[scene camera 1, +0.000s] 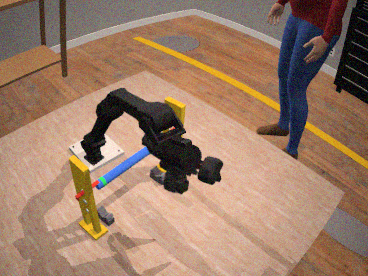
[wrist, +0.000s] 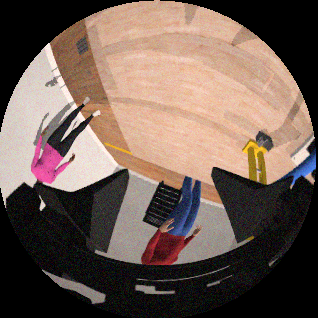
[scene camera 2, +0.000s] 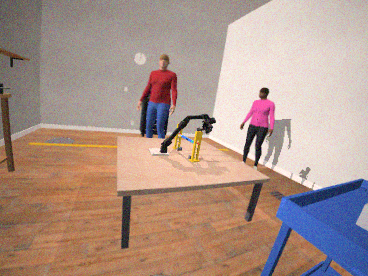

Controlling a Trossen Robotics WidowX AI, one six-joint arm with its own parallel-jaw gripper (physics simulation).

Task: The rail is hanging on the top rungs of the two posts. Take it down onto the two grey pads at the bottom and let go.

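Places are measured from the arm's base along level axes (x ahead, y left, z up), in metres.
Where they show: gripper, between the fingertips: (wrist: 171, 172) (scene camera 2: 203, 132); arm's base, origin of its link: (scene camera 1: 94, 157) (scene camera 2: 163, 152).
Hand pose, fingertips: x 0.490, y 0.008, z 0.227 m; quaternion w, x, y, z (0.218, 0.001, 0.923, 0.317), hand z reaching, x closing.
Things, the pixels of their top centre, and the offset from my fingertips. Level surfaces: height alone.
- blue rail, centre of its top: (scene camera 1: 130, 158) (scene camera 2: 187, 137) dx -0.245, dy -0.043, dz -0.054 m
- far yellow post, centre of its top: (scene camera 1: 175, 101) dx -0.239, dy +0.157, dz +0.056 m
- grey pad, centre of its top: (scene camera 1: 159, 170) (wrist: 265, 146) dx -0.241, dy +0.095, dz -0.201 m
- wooden table, height of its surface: dz -0.244 m
The blue rail (scene camera 1: 122, 167) (scene camera 2: 188, 139) (wrist: 305, 170) spans between the posts. Its red end rests high on the near yellow post (scene camera 1: 80, 172) (scene camera 2: 199, 136), above lower rungs, with a green band beside it. The far yellow post (scene camera 1: 176, 106) (scene camera 2: 178, 131) stands partly behind the arm, which hides that rail end in scene camera 1. A yellow post (wrist: 251, 162) shows at the right of the wrist view, by a grey pad (wrist: 264, 140). Two grey pads (scene camera 1: 106, 215) (scene camera 1: 158, 174) lie by the post bases. My gripper (scene camera 1: 194, 176) (scene camera 2: 209, 124) (wrist: 171, 172) is open and empty, apart from the rail, beyond it from the arm's base.
The arm's white base plate (scene camera 1: 112, 151) (scene camera 2: 157, 151) sits on the wooden table (scene camera 1: 280, 200) (scene camera 2: 150, 172), behind the rail. A person in red (scene camera 1: 312, 45) (scene camera 2: 162, 87) (wrist: 165, 249) and one in pink (scene camera 2: 262, 112) (wrist: 47, 165) stand beyond the table. A blue cart (scene camera 2: 320, 196) stands at the right in scene camera 2.
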